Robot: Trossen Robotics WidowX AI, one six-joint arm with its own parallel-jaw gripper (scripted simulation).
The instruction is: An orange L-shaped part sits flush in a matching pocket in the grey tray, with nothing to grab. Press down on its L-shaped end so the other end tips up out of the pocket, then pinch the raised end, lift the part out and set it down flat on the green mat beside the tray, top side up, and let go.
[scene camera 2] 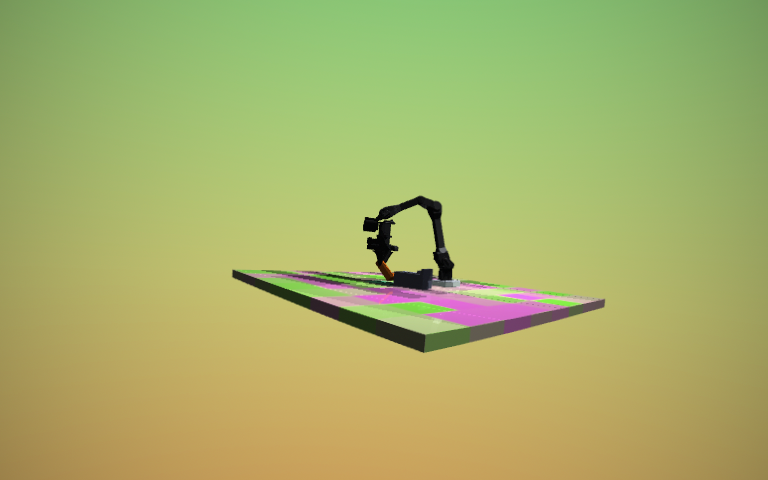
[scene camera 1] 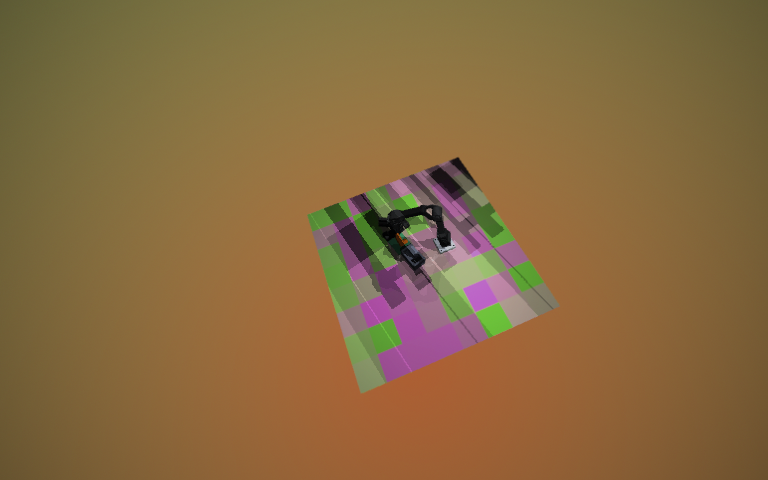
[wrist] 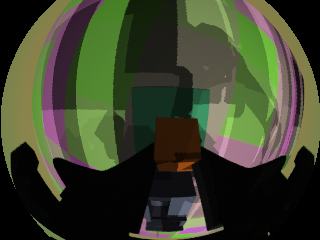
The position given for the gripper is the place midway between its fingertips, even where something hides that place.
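Observation:
In the wrist view the gripper [wrist: 174, 148] carries an orange L-shaped part [wrist: 177, 145], and a green mat [wrist: 148, 103] is there as well.

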